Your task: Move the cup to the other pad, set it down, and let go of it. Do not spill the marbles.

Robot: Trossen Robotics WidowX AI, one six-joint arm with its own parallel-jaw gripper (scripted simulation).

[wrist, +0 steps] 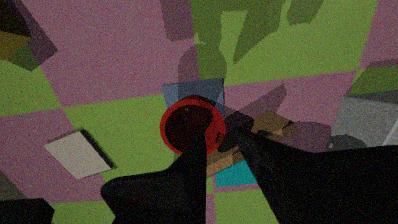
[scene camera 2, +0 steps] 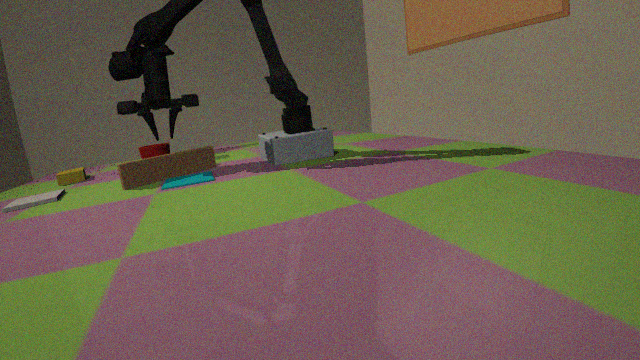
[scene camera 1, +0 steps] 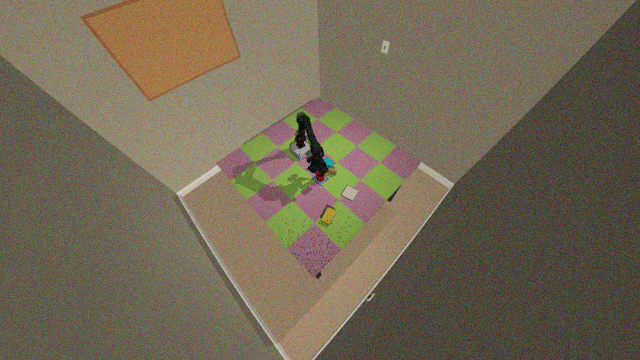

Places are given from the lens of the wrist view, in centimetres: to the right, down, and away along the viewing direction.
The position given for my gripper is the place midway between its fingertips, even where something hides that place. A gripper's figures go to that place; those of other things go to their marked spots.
my gripper (wrist: 219,132): 2, 2, 10
flat white plate (wrist: 78,153): -25, 9, 21
blue pad (wrist: 212,89): 2, -4, 17
cyan pad (wrist: 238,174): 9, 14, 23
The marked spots on the flat white plate and the blue pad are 30 cm apart.
